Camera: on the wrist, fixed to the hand. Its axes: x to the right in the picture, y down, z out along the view.
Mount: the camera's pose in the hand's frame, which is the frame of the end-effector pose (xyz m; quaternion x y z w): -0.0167 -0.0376 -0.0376 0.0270 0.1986 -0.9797 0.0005
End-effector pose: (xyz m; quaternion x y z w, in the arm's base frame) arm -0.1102 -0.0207 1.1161 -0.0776 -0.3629 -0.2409 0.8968
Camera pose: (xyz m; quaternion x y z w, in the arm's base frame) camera -0.1159 -0.0590 1.0760 -0.4276 -0.0954 0.8843 0.1614
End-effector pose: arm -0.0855 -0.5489 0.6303 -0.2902 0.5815 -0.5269 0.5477
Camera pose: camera -0.1261 -0.5329 0.6650 0.4504 0.1895 0.6102 0.6236
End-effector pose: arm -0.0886 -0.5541 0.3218 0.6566 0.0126 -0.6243 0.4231
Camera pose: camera -0.0823 -0.4999 0.3102 -0.1234 -0.7104 0.2848 0.6316
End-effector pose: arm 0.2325 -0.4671 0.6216 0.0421 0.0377 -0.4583 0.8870
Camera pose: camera 0.1911 -0.4711 0.5845 -0.0781 -0.2050 0.8619 0.4572
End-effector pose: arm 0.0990 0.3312 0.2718 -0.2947 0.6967 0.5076 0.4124
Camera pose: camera 0.1279 0.2836 0.2744 -0.7724 -0.1928 -0.4811 0.3671
